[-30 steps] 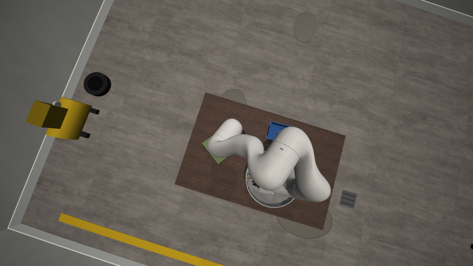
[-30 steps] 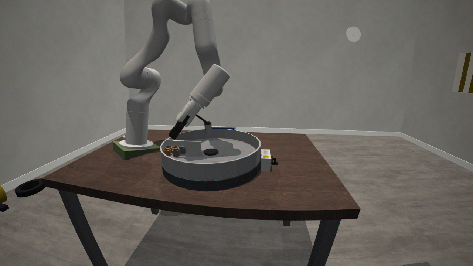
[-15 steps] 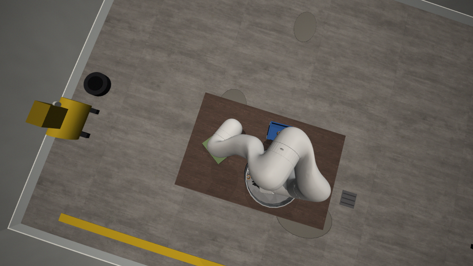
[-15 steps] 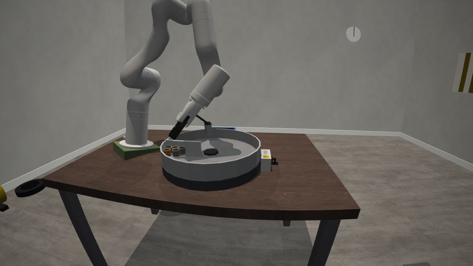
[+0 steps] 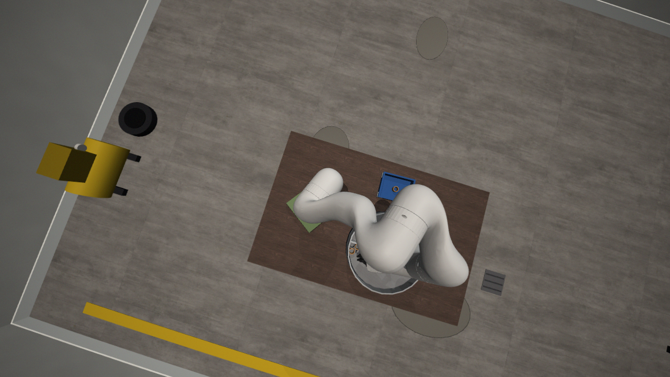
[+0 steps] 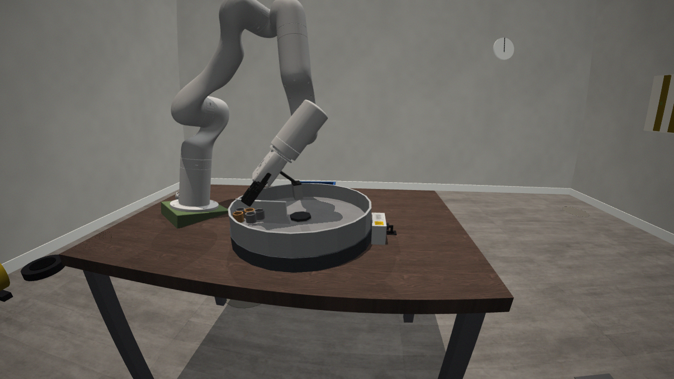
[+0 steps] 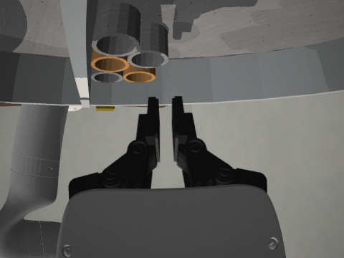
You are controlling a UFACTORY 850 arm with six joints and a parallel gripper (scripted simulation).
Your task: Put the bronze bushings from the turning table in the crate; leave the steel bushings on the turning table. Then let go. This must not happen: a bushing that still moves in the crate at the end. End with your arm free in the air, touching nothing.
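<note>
The grey turning table is 140 mm ahead of my hand, 80 mm below it and 30 mm to the left of it. Also, from my hand: blue crate: 380 mm to the left, 180 mm ahead, 110 mm below.
</note>
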